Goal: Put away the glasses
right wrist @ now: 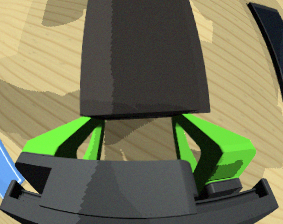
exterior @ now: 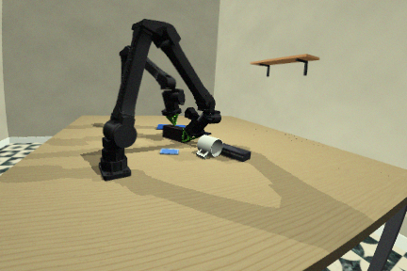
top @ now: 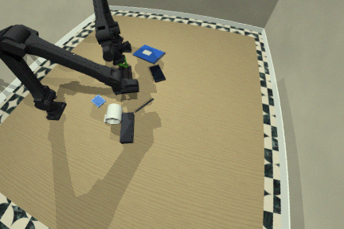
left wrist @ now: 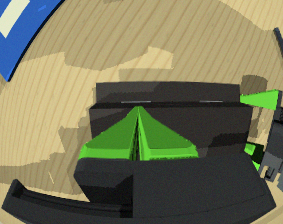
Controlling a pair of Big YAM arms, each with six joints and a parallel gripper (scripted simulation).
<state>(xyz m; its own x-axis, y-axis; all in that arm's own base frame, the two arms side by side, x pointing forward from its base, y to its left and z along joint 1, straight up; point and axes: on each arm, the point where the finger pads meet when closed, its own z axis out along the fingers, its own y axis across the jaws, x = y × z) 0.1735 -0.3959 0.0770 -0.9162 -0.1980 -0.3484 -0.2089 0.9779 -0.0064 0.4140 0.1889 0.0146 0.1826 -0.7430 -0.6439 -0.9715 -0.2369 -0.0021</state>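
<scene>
Right now my left hand is 40 mm to the left of the glasses case and 40 mm above it.
</scene>
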